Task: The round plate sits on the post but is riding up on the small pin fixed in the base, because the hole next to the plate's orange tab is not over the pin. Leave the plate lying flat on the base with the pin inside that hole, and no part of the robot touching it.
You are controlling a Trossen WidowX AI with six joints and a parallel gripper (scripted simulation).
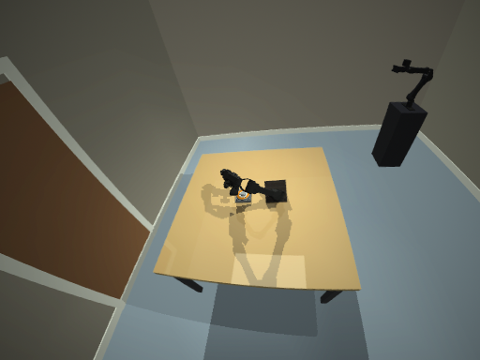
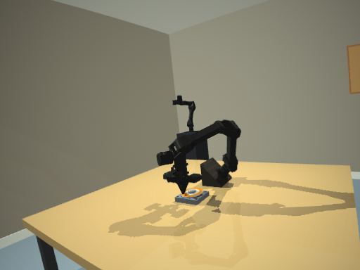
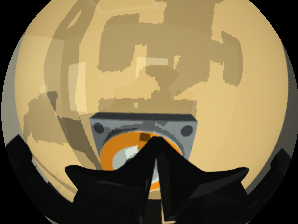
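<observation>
The round plate is 3 cm behind my gripper tip and 1 cm to the left of it.
</observation>
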